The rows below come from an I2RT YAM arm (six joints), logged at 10 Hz.
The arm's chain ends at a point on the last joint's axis. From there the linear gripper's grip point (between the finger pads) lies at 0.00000 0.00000 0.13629 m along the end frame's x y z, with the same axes.
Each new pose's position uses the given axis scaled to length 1; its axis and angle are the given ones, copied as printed.
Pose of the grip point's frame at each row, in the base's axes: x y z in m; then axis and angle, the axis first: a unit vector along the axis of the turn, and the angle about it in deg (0 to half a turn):
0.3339 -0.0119 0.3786 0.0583 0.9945 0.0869 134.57
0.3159 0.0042 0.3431 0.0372 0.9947 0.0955 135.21
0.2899 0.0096 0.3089 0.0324 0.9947 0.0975 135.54
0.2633 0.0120 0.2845 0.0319 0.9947 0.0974 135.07
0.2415 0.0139 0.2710 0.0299 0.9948 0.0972 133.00
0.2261 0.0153 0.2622 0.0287 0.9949 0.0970 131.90
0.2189 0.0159 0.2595 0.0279 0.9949 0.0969 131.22
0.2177 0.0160 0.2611 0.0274 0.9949 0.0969 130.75
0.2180 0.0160 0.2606 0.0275 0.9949 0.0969 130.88
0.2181 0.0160 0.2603 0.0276 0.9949 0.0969 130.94
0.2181 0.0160 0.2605 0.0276 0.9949 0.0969 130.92
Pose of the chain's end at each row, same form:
0.2362 -0.0263 0.4725 0.0583 0.9945 0.0869 134.57
0.2196 -0.0144 0.4377 0.0372 0.9947 0.0955 135.21
0.1942 -0.0100 0.4040 0.0324 0.9947 0.0975 135.54
0.1668 -0.0075 0.3788 0.0319 0.9947 0.0974 135.07
0.1417 -0.0053 0.3618 0.0299 0.9948 0.0972 133.00
0.1245 -0.0037 0.3511 0.0287 0.9949 0.0970 131.90
0.1163 -0.0030 0.3472 0.0279 0.9949 0.0969 131.22
0.1144 -0.0029 0.3479 0.0274 0.9949 0.0969 130.75
0.1149 -0.0029 0.3477 0.0275 0.9949 0.0969 130.88
0.1151 -0.0029 0.3475 0.0276 0.9949 0.0969 130.94
0.1150 -0.0029 0.3477 0.0276 0.9949 0.0969 130.92

